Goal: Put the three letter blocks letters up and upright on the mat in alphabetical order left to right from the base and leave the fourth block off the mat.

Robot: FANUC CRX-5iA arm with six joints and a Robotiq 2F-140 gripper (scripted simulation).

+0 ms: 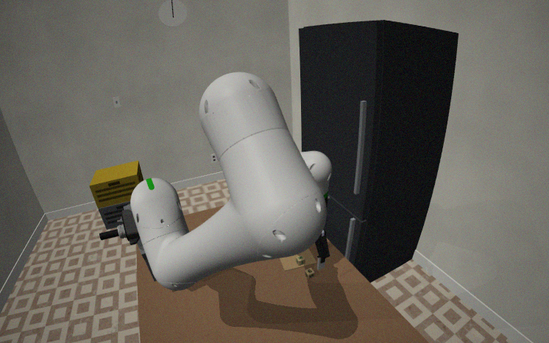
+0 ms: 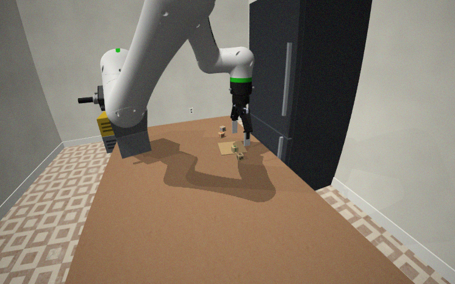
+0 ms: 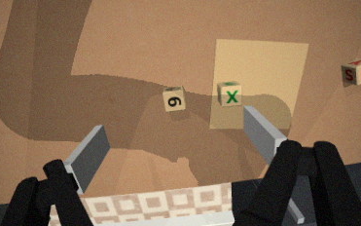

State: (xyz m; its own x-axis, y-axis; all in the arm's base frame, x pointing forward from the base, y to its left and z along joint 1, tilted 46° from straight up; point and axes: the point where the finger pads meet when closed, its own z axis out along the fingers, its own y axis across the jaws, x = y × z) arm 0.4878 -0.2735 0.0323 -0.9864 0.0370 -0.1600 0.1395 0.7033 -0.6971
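The F block lies 9 cm ahead of my hand, 37 cm to the left of it and 11 cm below it. Round my hand: block marked 9: 11 cm below; tan mat: 2 cm ahead, 13 cm to the left, 12 cm below; X block: 1 cm ahead, 8 cm to the left, 10 cm below.
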